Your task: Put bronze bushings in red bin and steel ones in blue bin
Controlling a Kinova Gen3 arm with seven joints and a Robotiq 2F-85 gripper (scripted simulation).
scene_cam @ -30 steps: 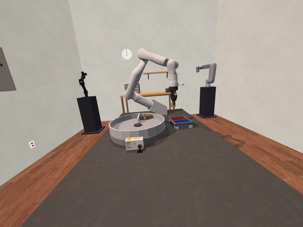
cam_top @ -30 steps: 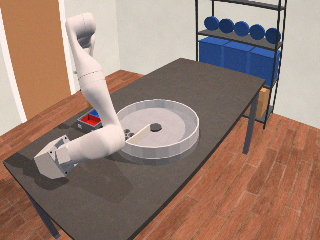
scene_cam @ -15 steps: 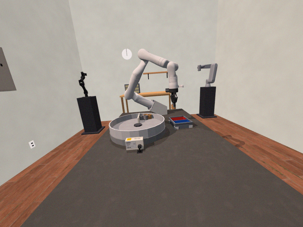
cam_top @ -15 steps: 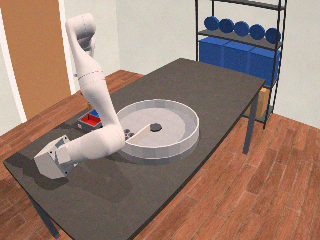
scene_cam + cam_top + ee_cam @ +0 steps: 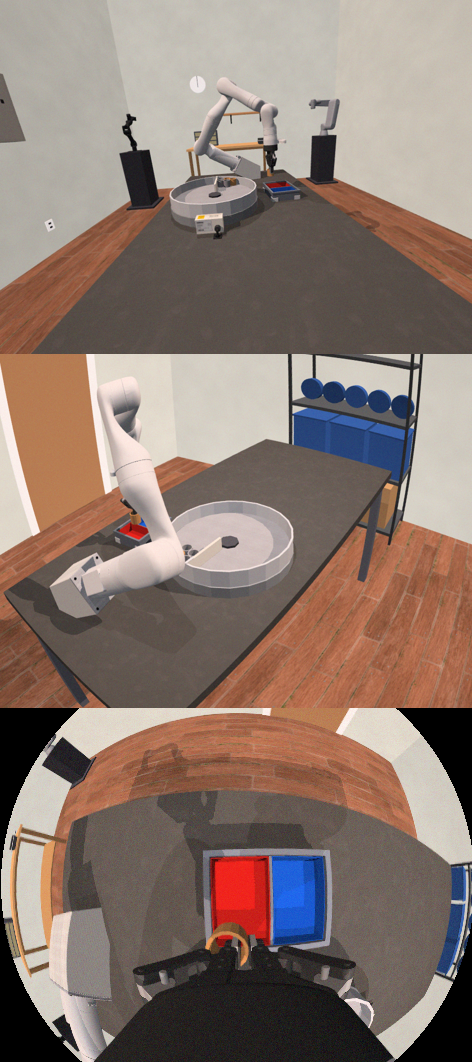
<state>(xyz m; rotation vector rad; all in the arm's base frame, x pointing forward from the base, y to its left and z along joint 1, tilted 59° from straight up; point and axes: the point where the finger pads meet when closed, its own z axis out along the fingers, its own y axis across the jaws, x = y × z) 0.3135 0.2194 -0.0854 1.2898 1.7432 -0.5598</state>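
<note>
Right now my hand is 11 cm above the grey tray, 4 cm to the right of it and 4 cm short of it. Round my hand: turntable (32 cm to the right, 12 cm ahead, 8 cm below).
</note>
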